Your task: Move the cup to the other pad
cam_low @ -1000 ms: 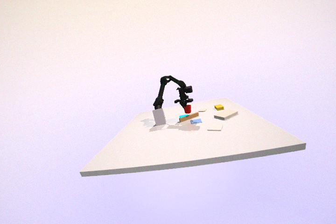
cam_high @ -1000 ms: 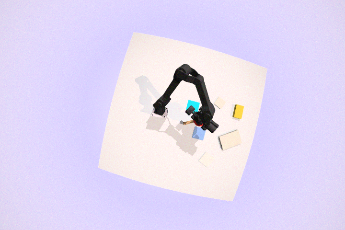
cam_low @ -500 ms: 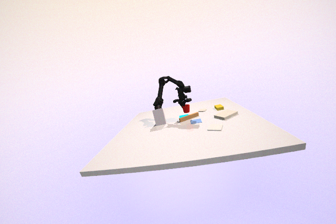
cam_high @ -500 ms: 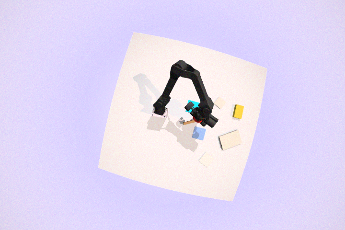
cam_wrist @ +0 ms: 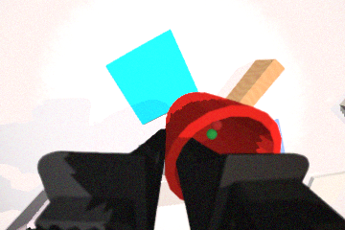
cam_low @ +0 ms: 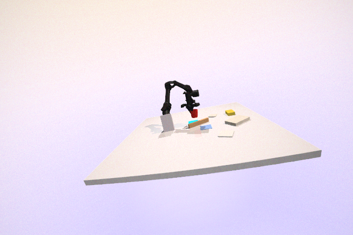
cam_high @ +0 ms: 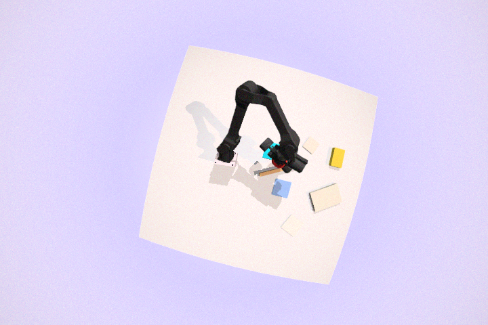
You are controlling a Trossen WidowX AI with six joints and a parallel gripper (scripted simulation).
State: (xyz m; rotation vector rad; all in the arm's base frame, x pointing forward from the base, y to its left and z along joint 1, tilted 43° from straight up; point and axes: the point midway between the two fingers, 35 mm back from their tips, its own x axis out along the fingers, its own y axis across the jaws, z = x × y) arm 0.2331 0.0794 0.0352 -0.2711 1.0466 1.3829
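Right now my gripper tip is 30 mm to the left of the green marble, 30 mm short of it and 20 mm above it. The rest, counted from my gripper tip: wooden bar (90 mm below, 60 mm to the right, 60 mm ahead); then red cup (30 mm ahead, 20 mm to the right); then cyan pad (110 mm below, 30 mm to the left).
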